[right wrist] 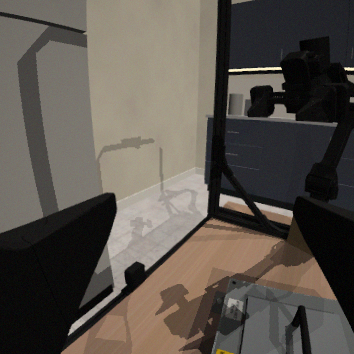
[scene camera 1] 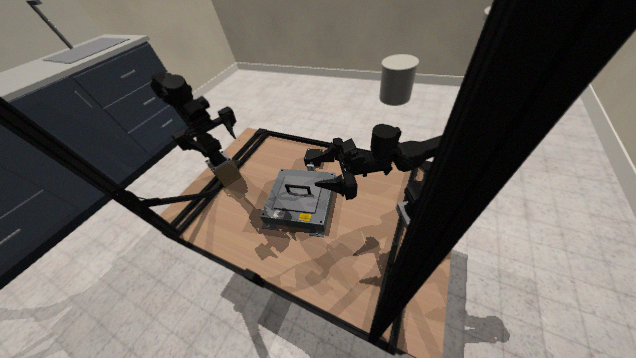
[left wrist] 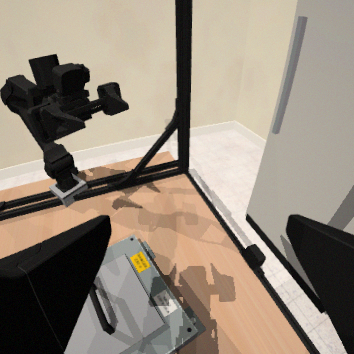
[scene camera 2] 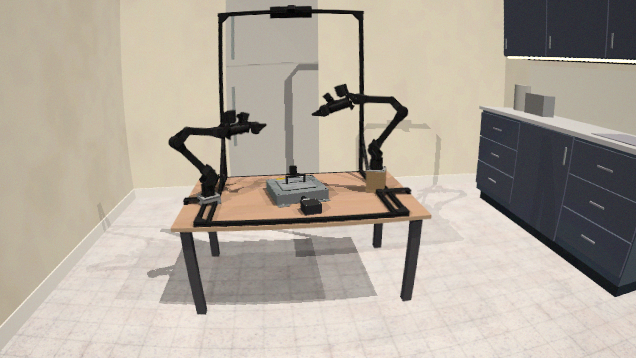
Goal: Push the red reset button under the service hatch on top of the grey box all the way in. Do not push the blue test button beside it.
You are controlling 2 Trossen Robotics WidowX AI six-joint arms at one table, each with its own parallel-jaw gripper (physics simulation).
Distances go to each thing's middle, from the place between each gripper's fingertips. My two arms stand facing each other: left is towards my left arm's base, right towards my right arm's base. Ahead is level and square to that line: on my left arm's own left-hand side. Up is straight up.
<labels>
I see the service hatch (scene camera 1: 297,193) 29 cm below my right hand, 16 cm to the left of it and 12 cm ahead of it.
Right now my left hand is 330 mm above the service hatch, 130 mm to the left of it and 120 mm short of it.
</labels>
